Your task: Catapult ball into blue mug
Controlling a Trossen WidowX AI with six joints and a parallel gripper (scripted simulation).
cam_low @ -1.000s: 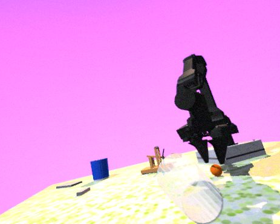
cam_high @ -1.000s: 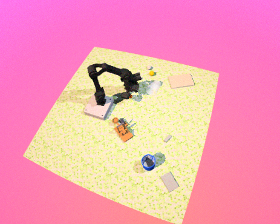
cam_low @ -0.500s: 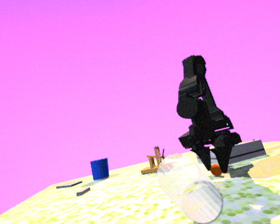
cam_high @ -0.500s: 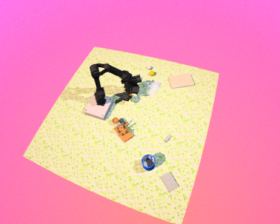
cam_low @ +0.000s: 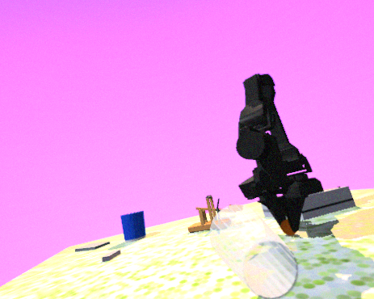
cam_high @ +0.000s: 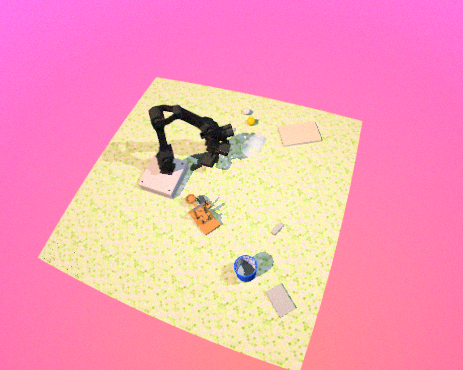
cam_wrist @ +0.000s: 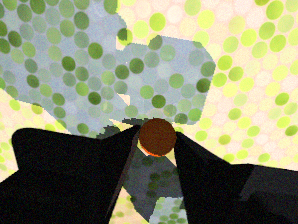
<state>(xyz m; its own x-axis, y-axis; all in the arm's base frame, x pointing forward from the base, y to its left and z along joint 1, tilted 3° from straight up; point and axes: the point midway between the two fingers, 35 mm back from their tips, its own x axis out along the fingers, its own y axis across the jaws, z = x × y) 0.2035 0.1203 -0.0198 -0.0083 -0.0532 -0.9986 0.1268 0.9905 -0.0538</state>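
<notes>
The orange catapult lies 28 cm to the right of my gripper tip, 4 cm above it and 1 cm ahead of it. Round my gripper tip: yellow ball: 27 cm to the left, 12 cm ahead, 1 cm above; orange ball: 1 cm above; white ball: 34 cm to the left, 8 cm ahead, 1 cm above.
</notes>
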